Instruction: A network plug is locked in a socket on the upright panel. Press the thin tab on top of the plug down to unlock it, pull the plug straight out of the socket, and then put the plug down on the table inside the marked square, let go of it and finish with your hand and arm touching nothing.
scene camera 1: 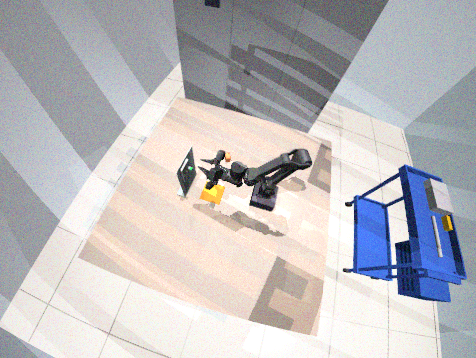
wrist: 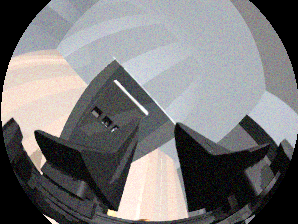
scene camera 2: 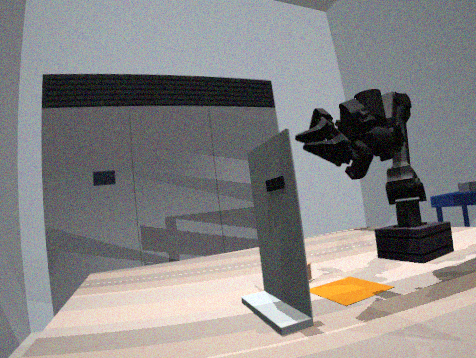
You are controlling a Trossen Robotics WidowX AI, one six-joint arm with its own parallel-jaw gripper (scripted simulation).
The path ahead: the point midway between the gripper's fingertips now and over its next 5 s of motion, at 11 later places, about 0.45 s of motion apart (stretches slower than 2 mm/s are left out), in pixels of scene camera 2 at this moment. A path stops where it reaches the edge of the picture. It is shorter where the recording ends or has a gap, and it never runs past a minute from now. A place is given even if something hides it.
My gripper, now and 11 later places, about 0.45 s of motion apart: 299,142; 320,167; 332,179; 314,181; 302,181; 292,182; 281,184; 279,185; 279,186; 283,186; 289,186; 294,185
